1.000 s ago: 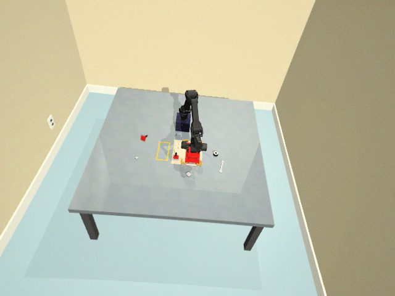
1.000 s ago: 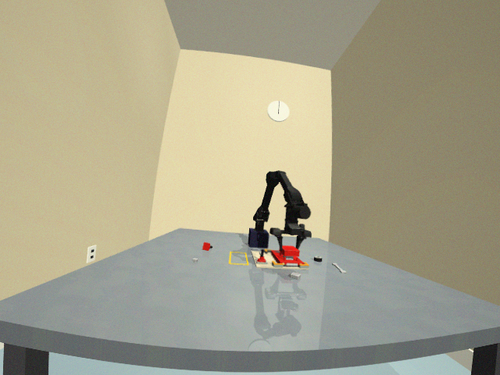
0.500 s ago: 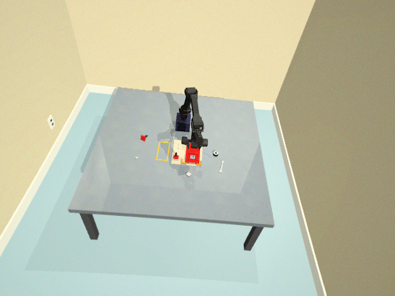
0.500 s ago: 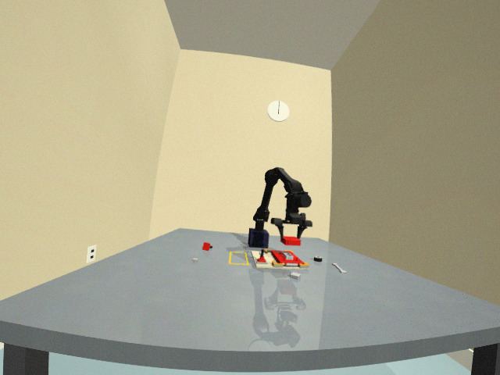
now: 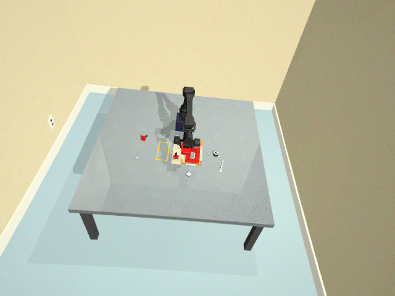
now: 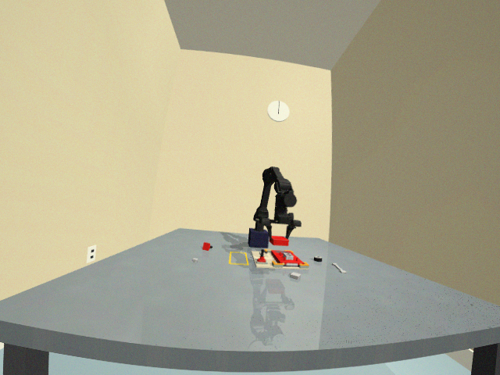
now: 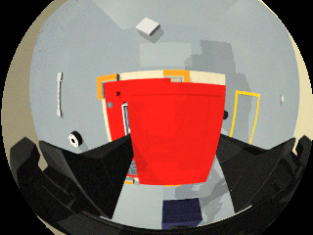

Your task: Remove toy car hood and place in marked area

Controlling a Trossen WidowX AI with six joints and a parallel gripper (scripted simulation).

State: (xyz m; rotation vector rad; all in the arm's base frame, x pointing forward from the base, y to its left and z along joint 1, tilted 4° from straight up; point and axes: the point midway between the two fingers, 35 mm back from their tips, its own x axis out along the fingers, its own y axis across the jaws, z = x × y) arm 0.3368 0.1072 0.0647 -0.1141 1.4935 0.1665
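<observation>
Right now the cream plate is 9 cm below my gripper tip, 5 cm behind it and 2 cm to the left of it. Round my gripper tip: white wrench: 28 cm to the left, 10 cm below; then black wheel: 22 cm to the left, 11 cm behind, 9 cm below; then red hood: right at my gripper tip.
</observation>
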